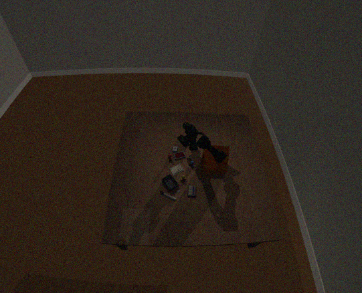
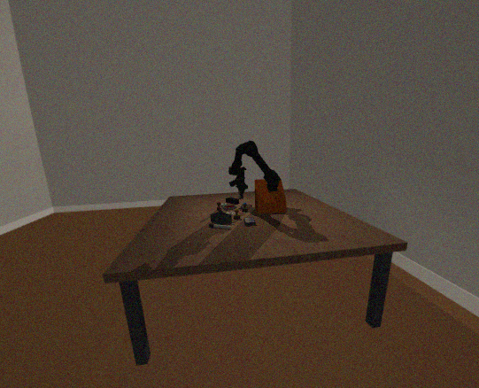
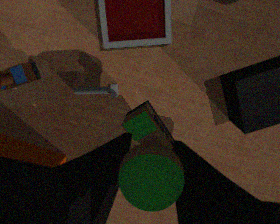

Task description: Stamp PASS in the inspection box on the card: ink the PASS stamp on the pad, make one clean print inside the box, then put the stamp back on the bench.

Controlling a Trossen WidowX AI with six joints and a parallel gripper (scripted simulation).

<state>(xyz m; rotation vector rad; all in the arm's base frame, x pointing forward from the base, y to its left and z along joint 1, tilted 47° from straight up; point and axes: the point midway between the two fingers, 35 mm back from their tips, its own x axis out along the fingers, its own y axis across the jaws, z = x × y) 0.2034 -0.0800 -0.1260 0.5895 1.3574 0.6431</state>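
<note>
Right now my gripper tip is 5 cm to the right of the small grey bolt and 8 cm above it. Also, from my gripper tip: dark block 5 cm ahead, 12 cm to the right, 6 cm below; then green-knobbed stamp right at my gripper tip; then red ink pad 10 cm ahead, 4 cm to the left, 8 cm below.
</note>
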